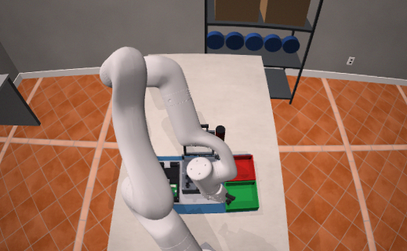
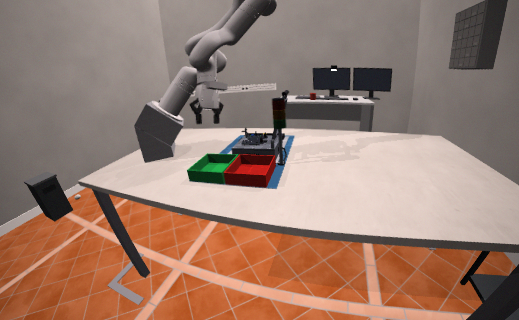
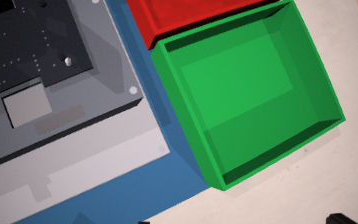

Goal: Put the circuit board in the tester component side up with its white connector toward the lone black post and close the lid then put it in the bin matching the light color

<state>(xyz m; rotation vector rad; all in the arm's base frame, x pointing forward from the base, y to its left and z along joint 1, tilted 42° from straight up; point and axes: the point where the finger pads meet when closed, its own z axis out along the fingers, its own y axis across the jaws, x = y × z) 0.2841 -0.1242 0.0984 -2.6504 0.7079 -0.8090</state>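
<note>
The green circuit board lies 80 mm ahead of my hand, 260 mm to the left of it and 160 mm below it. Also, from my hand: red bin: 230 mm ahead, 100 mm to the right, 160 mm below; then tester lid: 280 mm ahead, 110 mm to the left, 10 mm above; then green bin: 80 mm ahead, 110 mm to the right, 160 mm below.
</note>
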